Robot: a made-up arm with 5 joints. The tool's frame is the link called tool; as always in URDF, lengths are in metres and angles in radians. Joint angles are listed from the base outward. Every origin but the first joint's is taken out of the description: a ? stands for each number. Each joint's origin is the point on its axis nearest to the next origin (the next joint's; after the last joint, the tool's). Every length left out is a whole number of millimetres.
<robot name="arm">
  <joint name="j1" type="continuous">
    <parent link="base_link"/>
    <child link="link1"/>
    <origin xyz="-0.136 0.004 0.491" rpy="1.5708 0 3.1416"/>
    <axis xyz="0 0 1"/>
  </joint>
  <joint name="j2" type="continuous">
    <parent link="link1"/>
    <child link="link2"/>
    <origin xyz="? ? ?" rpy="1.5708 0 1.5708"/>
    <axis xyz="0 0 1"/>
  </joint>
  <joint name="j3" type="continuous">
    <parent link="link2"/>
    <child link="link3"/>
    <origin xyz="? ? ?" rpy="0 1.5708 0"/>
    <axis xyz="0 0 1"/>
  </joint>
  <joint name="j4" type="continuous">
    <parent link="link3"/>
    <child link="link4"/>
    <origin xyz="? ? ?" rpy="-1.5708 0 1.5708"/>
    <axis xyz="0 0 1"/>
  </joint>
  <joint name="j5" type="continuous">
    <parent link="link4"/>
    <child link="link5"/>
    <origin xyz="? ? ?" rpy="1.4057 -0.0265 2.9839"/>
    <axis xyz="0 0 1"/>
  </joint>
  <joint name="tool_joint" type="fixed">
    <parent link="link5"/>
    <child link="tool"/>
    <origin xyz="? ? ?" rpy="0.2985 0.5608 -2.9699"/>
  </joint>
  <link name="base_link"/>
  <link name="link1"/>
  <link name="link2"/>
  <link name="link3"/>
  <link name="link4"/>
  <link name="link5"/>
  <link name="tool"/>
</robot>
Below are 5 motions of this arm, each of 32 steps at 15 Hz.
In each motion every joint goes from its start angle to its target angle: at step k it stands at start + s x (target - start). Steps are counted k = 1, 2, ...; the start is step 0. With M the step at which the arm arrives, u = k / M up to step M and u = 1 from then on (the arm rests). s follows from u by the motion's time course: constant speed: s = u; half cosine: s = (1 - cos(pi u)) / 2; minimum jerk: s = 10 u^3 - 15 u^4 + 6 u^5.
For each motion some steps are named. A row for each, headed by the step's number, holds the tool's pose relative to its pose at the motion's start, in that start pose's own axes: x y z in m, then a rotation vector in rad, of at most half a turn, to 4 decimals.
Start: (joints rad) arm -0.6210 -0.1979 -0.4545 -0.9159 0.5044
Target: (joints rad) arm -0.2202 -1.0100 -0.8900 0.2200 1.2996
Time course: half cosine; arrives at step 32
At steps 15, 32:
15: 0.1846 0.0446 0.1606 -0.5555 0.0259 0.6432
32: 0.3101 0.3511 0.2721 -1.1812 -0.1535 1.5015

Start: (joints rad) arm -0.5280 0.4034 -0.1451 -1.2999 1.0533
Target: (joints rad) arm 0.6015 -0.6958 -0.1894 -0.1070 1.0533
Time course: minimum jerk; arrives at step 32
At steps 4, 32:
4: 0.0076 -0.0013 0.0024 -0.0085 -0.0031 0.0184
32: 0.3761 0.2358 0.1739 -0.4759 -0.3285 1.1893

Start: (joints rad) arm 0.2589 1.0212 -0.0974 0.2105 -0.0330
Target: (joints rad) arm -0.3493 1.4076 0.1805 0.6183 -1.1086
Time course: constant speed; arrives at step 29
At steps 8, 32:
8: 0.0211 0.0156 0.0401 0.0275 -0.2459 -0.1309
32: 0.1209 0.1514 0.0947 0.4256 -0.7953 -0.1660

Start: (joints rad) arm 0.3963 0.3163 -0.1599 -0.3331 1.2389
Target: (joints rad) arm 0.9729 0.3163 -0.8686 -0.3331 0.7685
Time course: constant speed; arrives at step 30
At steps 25, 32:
25: 0.1322 -0.0406 0.1014 -0.1517 -0.1288 0.1993
32: 0.1536 -0.0435 0.1317 -0.1985 -0.1625 0.2238

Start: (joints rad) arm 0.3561 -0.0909 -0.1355 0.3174 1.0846
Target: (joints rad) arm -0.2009 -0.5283 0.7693 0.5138 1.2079
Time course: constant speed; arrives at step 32
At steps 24, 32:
24: -0.2980 0.1834 0.0211 0.1663 0.4230 -0.7109
32: -0.3626 0.2790 0.0874 0.1643 0.6057 -0.9702

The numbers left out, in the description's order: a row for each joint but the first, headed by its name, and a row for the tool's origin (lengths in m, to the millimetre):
j2: -0.011 -0.045 0
j3: 0.042 -0.002 0
j4: -0.077 -0.027 0
j5: 0.056 -0.299 0
tool: 0.057 0.162 0

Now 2 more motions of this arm.
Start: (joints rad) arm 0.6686 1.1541 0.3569 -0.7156 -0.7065
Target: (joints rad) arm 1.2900 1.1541 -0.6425 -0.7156 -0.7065
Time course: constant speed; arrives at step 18
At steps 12, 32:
12: 0.0469 0.0076 0.0723 -0.2693 0.0501 0.1862
32: 0.0790 0.0277 0.1061 -0.3881 0.0441 0.3023

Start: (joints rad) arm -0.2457 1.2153 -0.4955 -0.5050 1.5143
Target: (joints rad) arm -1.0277 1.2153 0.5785 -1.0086 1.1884
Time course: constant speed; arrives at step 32
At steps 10, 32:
10: 0.0004 0.0745 -0.0714 0.2741 -0.0671 -0.1241
32: 0.0445 0.2502 -0.1531 0.7877 -0.2310 -0.4173

